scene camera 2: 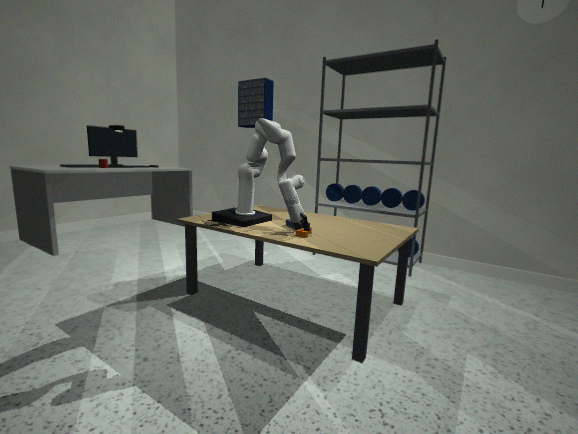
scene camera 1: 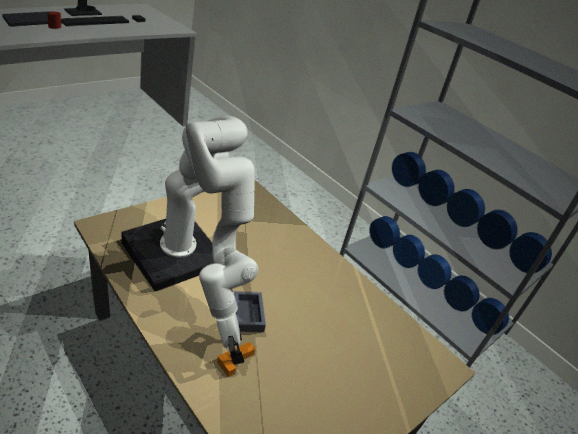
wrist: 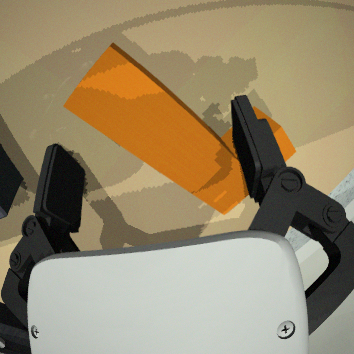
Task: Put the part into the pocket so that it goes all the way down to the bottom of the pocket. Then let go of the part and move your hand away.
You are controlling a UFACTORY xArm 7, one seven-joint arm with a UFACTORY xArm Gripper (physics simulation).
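Seen in the pictures: gripper, between the fingertips: [scene camera 1: 237,351] [wrist: 144,135]; arm's base, origin of its link: [scene camera 2: 245,212] [scene camera 1: 178,244].
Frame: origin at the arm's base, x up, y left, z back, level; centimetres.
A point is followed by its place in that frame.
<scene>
The orange L-shaped part [scene camera 1: 229,367] @(y -20.3, x -1.7, z -48.1 cm) [scene camera 2: 302,233] @(y -20.9, x -2.8, z -47.1 cm) [wrist: 150,125] @(y -13.0, x -1.7, z -46.1 cm) lies on the wooden table beside the tray. My gripper [scene camera 1: 236,354] @(y -13.6, x -3.3, z -44.9 cm) [scene camera 2: 305,225] @(y -13.6, x -3.3, z -44.9 cm) [wrist: 144,135] @(y -13.6, x -3.3, z -44.9 cm) is open and low over the part. In the wrist view the part's long arm spans between the two fingers, and the right finger hides some of the corner and short leg. Whether a finger touches the part cannot be told. The dark grey tray with the pocket [scene camera 1: 256,329] @(y -3.3, x -3.3, z -42.6 cm) [scene camera 2: 290,223] @(y -3.3, x -2.4, z -32.8 cm) stands close by towards the robot's base; its recess shows no part in it. A dark edge of it [wrist: 6,181] @(y -7.3, x -3.0, z -39.1 cm) shows at the wrist view's left edge.
The wooden table [scene camera 1: 320,320] @(y 16.8, x -4.7, z -52.9 cm) [scene camera 2: 360,237] @(y -5.2, x -4.7, z -74.2 cm) carries the black base plate [scene camera 1: 150,275] @(y -16.1, x -1.0, z -6.0 cm) [scene camera 2: 225,217] @(y -14.6, x -1.1, z 4.8 cm) of the arm. A metal shelf rack [scene camera 1: 378,150] [scene camera 2: 320,150] with blue round objects stands beyond the table. A grey desk [scene camera 1: 167,75] [scene camera 2: 35,210] stands farther off.
</scene>
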